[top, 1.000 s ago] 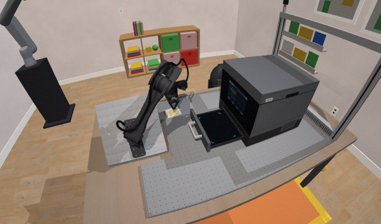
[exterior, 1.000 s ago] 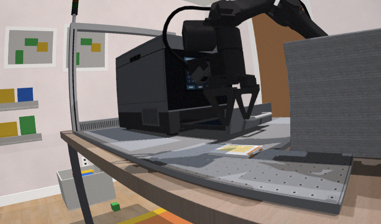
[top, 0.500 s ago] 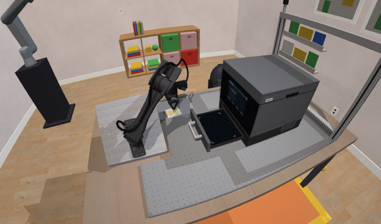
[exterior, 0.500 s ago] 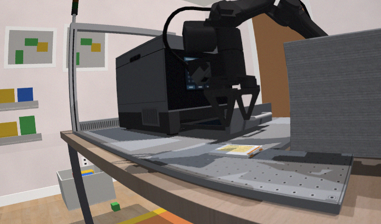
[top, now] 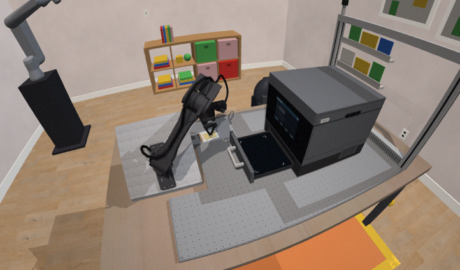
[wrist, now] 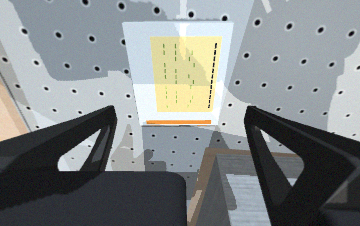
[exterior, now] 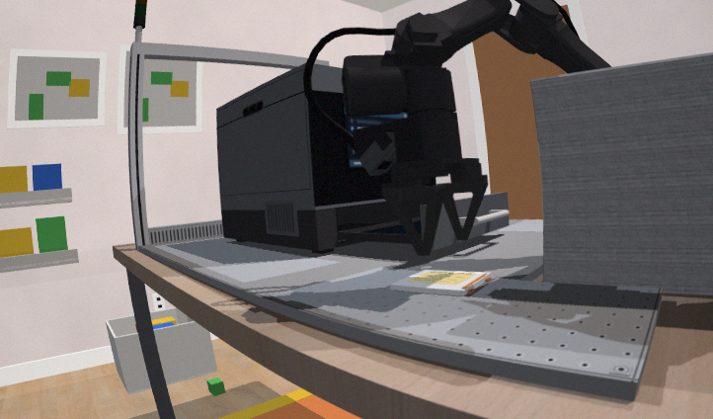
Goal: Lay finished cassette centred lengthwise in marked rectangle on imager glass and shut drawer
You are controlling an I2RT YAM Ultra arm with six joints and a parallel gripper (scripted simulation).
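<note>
The finished cassette is 5 cm below my hand. Also, from my hand: drawer: 20 cm ahead, 25 cm to the right, 1 cm below; then metal frame post: 92 cm ahead, 10 cm to the left, 22 cm above.
</note>
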